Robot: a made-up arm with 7 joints.
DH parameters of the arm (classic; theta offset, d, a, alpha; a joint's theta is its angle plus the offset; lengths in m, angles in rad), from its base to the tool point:
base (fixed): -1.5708 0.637 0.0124 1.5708
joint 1: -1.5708 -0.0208 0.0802 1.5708
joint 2: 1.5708 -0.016 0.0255 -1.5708
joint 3: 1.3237 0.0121 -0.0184 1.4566
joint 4: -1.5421 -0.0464 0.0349 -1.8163
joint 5: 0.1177 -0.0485 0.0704 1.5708
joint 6: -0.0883 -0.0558 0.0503 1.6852
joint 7: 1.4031 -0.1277 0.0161 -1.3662
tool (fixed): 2.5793 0.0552 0 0
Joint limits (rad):
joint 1: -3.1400..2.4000
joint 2: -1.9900..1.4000
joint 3: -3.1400..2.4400
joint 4: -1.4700..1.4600
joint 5: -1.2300..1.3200
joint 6: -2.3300..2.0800
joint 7: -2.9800..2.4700
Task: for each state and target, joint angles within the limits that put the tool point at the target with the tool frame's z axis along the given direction. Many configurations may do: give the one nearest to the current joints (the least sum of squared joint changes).
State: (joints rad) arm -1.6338 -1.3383 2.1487 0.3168 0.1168 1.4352 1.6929
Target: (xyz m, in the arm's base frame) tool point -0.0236 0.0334 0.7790 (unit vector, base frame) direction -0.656 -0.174 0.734
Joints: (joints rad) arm -2.0069 -1.0273 2.0023 -0.0703 0.4861 1.0586 1.6081
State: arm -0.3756 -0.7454 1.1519 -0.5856 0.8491 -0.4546 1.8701
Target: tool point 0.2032 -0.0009 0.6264 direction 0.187 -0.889 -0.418
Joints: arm -0.8951 -0.3984 0.4215 -1.4044 1.3200 -0.3164 1.8298
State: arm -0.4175 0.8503 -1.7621 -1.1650 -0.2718 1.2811 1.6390
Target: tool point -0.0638 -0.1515 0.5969 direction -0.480 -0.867 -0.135
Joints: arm -0.3340 0.6887 -2.2578 -1.2670 -0.4573 1.6276 1.9094
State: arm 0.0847 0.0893 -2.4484 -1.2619 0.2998 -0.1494 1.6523
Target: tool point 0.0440 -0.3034 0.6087 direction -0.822 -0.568 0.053
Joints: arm 0.3013 -0.3633 -2.0793 -1.4690 0.0011 -0.4896 1.6447
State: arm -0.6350 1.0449 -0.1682 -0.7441 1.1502 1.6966 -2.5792
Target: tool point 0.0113 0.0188 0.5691 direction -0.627 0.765 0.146
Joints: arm -0.7228 0.7119 -0.4086 -1.1328 0.4932 1.8836 -1.7282
